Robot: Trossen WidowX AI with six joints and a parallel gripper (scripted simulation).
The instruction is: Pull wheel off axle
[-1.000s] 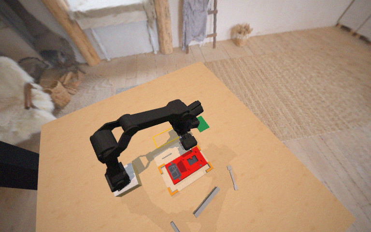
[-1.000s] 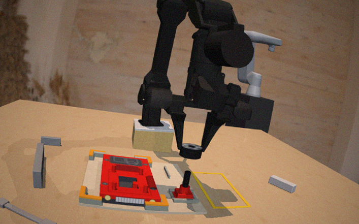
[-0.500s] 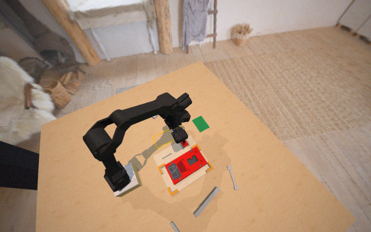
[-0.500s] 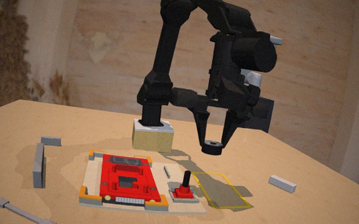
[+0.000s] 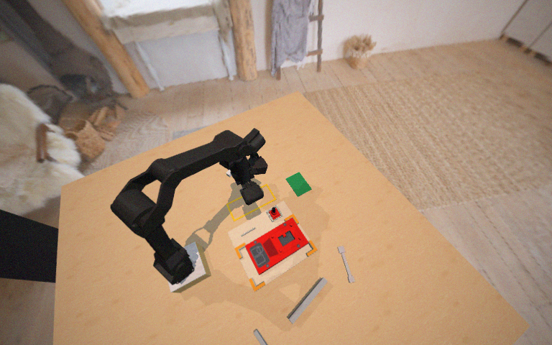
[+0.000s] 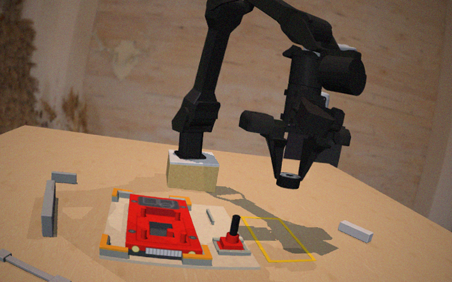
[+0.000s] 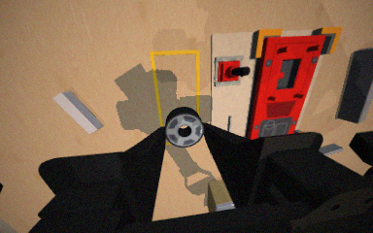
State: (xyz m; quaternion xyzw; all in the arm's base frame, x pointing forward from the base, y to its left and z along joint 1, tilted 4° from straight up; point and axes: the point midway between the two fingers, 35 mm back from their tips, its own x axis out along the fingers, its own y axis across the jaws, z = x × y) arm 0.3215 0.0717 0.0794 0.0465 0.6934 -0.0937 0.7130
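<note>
Now: the axle 100 mm to the right of my gripper tip, 80 mm below it and 30 mm ahead of it. The rest, counted from my gripper tip: black wheel (right at my gripper tip).
</note>
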